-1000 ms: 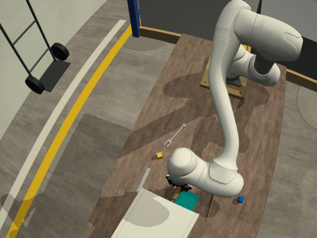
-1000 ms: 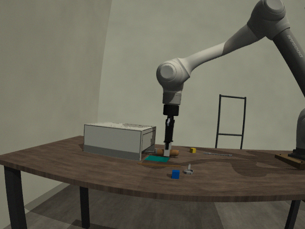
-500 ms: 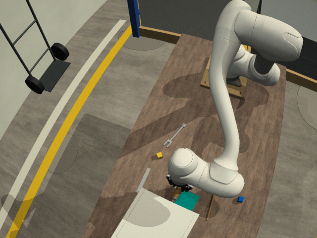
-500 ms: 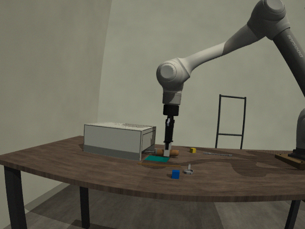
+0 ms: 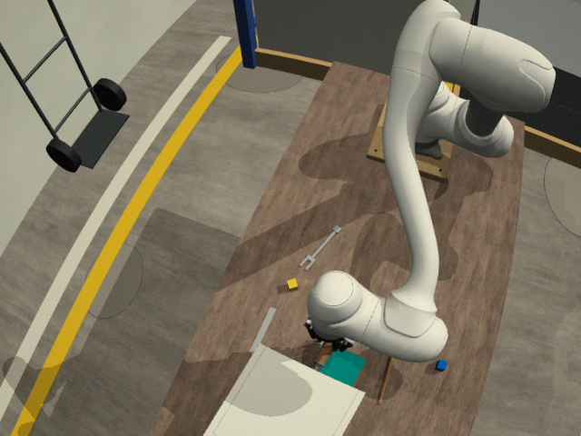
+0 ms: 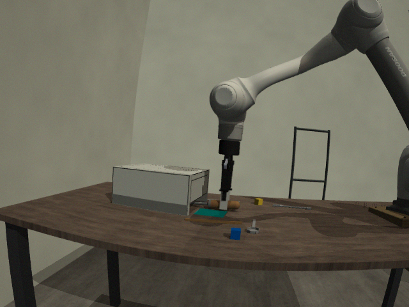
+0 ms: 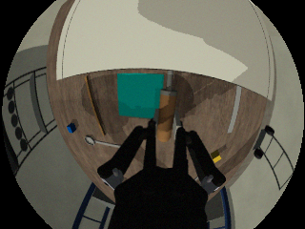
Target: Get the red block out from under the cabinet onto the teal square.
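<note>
My gripper is now 5 cm to the right of the teal square, 5 cm short of it and 4 cm above it. The rest, counted from my hand: wooden stick 18 cm to the left, 5 cm ahead, 4 cm below; then grey bar 19 cm to the right, 4 cm below, 1 cm behind; then yellow block 16 cm behind, 14 cm to the right, 3 cm below.
</note>
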